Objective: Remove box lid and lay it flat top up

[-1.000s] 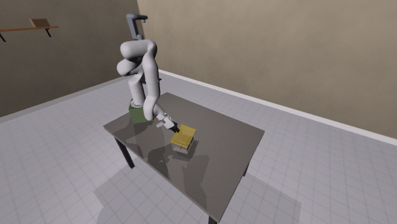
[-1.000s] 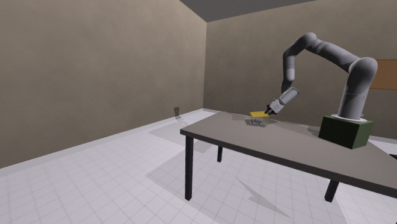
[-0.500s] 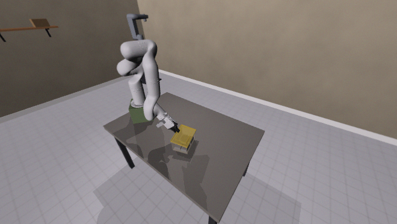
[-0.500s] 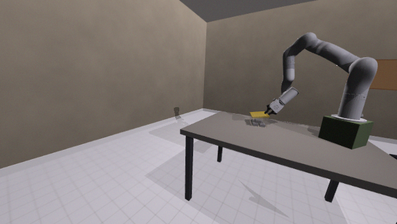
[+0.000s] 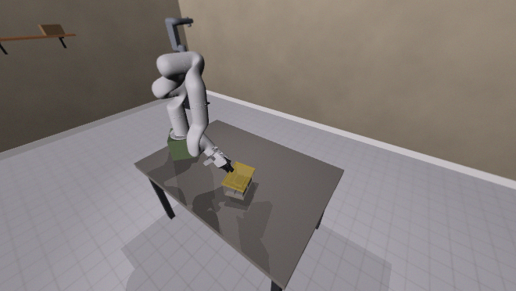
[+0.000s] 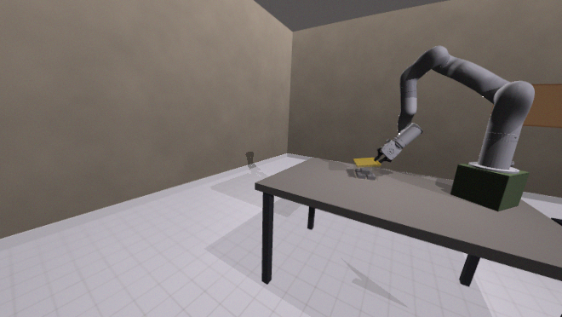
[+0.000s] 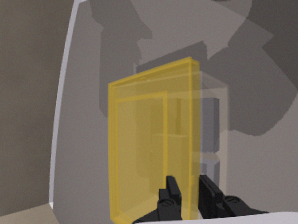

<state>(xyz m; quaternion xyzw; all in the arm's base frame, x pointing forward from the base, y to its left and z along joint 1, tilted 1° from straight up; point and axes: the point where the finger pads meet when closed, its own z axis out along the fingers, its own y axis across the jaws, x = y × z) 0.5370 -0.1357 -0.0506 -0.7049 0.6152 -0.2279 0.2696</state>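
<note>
Right now the yellow lid is 8 cm ahead of my hand and 2 cm below it. Also, from my hand: grey box (8 cm below, 7 cm ahead).
</note>
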